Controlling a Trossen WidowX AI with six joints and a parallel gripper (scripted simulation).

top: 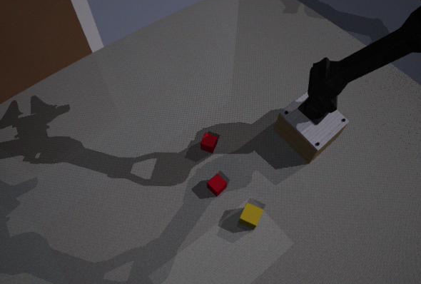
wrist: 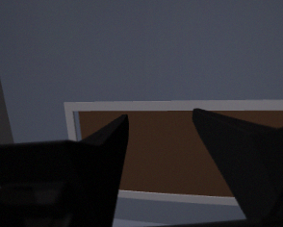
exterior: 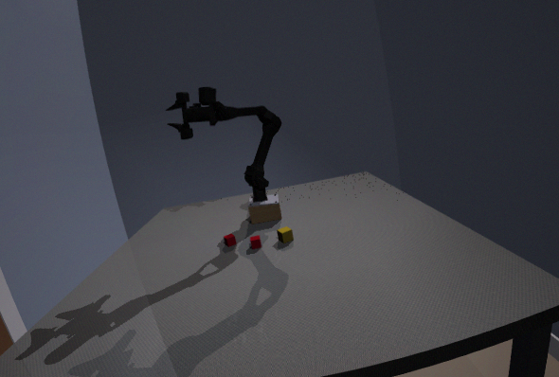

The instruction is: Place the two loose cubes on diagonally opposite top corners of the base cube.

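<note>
Now: gripper tip 49 cm above the yellow base cube, 38 cm to the right of it and 24 cm short of it.
</note>
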